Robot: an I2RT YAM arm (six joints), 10 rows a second.
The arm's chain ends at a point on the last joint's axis. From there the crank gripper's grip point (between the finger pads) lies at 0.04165 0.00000 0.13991 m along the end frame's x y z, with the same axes.
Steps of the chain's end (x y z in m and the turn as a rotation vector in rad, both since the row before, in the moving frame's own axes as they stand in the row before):
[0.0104 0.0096 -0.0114 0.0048 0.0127 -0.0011]
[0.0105 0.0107 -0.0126 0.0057 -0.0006 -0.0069]
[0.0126 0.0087 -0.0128 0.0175 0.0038 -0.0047]
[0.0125 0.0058 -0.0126 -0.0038 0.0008 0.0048]
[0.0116 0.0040 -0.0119 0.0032 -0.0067 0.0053]
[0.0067 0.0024 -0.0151 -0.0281 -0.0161 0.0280]
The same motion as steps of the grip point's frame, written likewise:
[0.0122 0.0089 -0.0119 0.0048 0.0127 -0.0011]
[0.0104 0.0096 -0.0126 0.0057 -0.0006 -0.0069]
[0.0131 0.0061 -0.0130 0.0175 0.0038 -0.0047]
[0.0126 0.0065 -0.0126 -0.0038 0.0008 0.0048]
[0.0107 0.0038 -0.0116 0.0032 -0.0067 0.0053]
[0.0044 0.0075 -0.0145 -0.0281 -0.0161 0.0280]

